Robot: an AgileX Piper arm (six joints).
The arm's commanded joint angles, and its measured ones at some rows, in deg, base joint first. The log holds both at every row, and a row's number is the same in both.
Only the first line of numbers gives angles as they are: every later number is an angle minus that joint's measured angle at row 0.
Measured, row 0: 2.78 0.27 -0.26 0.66 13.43 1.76
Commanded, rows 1 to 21: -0.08 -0.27 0.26 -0.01 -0.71 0.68; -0.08 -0.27 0.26 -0.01 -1.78 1.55; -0.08 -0.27 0.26 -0.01 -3.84 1.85; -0.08 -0.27 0.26 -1.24 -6.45 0.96; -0.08 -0.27 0.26 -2.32 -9.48 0.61; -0.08 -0.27 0.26 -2.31 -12.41 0.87; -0.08 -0.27 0.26 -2.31 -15.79 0.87; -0.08 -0.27 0.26 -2.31 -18.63 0.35; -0.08 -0.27 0.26 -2.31 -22.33 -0.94; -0.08 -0.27 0.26 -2.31 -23.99 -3.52; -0.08 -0.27 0.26 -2.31 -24.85 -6.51; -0.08 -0.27 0.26 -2.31 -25.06 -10.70; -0.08 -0.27 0.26 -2.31 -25.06 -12.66; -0.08 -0.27 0.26 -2.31 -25.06 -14.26; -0.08 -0.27 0.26 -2.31 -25.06 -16.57; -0.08 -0.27 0.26 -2.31 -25.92 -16.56; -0.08 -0.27 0.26 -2.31 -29.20 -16.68; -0.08 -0.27 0.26 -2.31 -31.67 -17.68; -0.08 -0.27 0.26 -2.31 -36.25 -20.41; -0.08 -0.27 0.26 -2.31 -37.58 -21.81; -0.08 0.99 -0.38 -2.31 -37.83 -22.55
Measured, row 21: 0.00 0.00 0.00 -1.61 -31.89 -18.27
